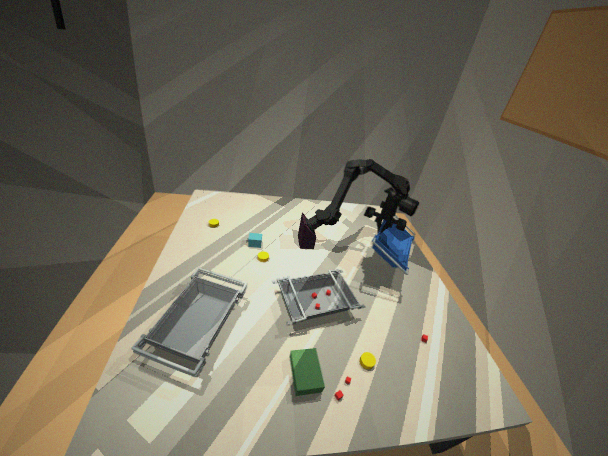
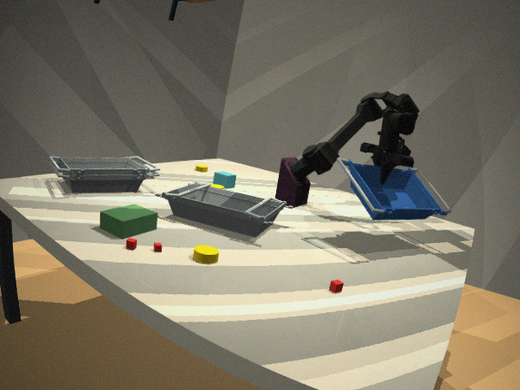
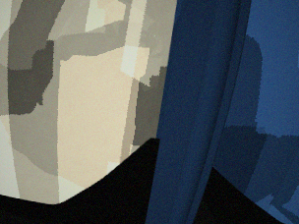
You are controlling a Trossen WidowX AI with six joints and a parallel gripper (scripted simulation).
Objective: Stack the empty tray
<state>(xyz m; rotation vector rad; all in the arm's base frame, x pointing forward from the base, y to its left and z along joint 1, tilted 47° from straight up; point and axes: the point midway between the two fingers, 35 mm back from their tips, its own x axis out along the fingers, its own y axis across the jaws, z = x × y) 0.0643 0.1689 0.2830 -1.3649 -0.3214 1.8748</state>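
The blue tray is 70 mm to the left of my gripper tip and 40 mm ahead of it. The rest, counted from my gripper tip: cyan cube (570 mm to the right, 130 mm below); then green block (590 mm ahead, 330 mm to the right, 130 mm below).
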